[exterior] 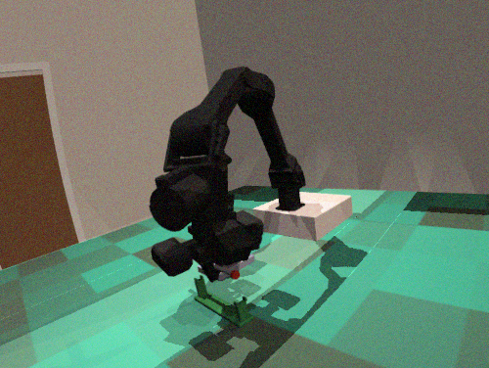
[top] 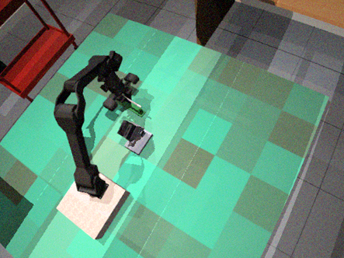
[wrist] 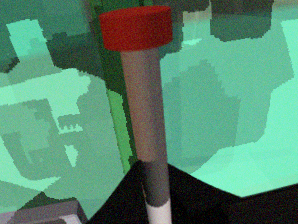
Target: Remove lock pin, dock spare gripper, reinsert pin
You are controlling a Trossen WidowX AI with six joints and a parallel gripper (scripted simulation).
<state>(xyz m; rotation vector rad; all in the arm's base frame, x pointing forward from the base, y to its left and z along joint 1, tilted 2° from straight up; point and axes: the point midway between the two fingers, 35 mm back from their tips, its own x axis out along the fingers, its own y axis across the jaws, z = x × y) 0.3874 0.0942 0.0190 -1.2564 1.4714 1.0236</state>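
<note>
Right now my gripper tip is 10 mm to the right of the green pin rest and 30 mm above it. From my gripper tip the other things lie so: grey mount (120 mm behind, 100 mm to the right, 10 mm below); then spare gripper (130 mm behind, 110 mm to the right, 70 mm above).
</note>
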